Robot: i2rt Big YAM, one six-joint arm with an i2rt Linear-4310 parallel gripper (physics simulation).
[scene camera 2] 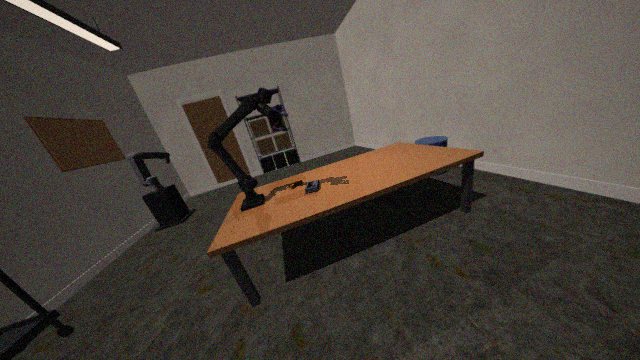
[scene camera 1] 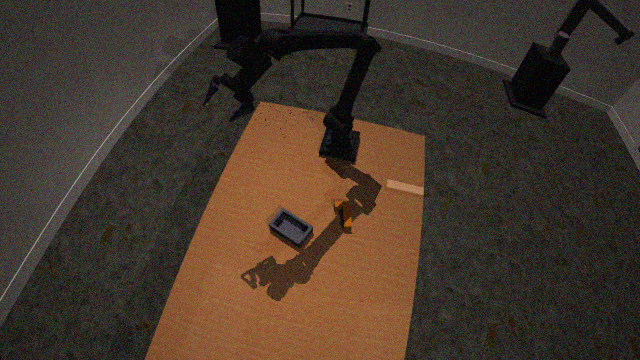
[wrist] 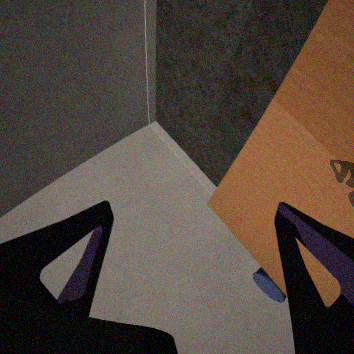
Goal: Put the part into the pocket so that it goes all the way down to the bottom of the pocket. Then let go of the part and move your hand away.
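Pixels of known places: gripper, between the fingertips: (scene camera 2: 287, 123) (scene camera 1: 216, 112) (wrist: 191, 210); arm's base, origin of its link: (scene camera 2: 253, 200) (scene camera 1: 340, 141).
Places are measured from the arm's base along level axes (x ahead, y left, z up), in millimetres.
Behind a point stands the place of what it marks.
Observation:
The part, a small orange angular piece (scene camera 1: 346, 216) {x 362, y 103, z 2 mm} (scene camera 2: 297, 184) {x 358, y 88, z -20 mm}, lies on the table, partly under the arm's shadow. The pocket is the recess of a grey rectangular box (scene camera 1: 285, 235) {x 502, y -94, z 6 mm} (scene camera 2: 312, 190) {x 442, y -156, z -14 mm}, which stands apart from the part, to its left in scene camera 1. The pocket's floor shows bare. My gripper (scene camera 1: 218, 112) {x 397, y -313, z 458 mm} (wrist: 191, 210) {x 397, y -313, z 458 mm} is open and empty, raised high and out past the table's left edge in scene camera 1, far from both. In scene camera 2 it blends into the dark background. Part and box do not show in the wrist view.
The arm's base (scene camera 1: 340, 145) {x 40, y 7, z 21 mm} (scene camera 2: 252, 201) {x 8, y -57, z 12 mm} stands on the wooden table (scene camera 1: 210, 300) {x 821, y -285, z -29 mm} (scene camera 2: 380, 170) {x 979, y -171, z -29 mm} near one end. A pale strip (scene camera 1: 405, 187) shows at the table's right edge. A blue round object (scene camera 2: 431, 141) (wrist: 270, 286) stands beyond the far end. A second arm on a pedestal (scene camera 1: 537, 77) (scene camera 2: 167, 205) stands away.

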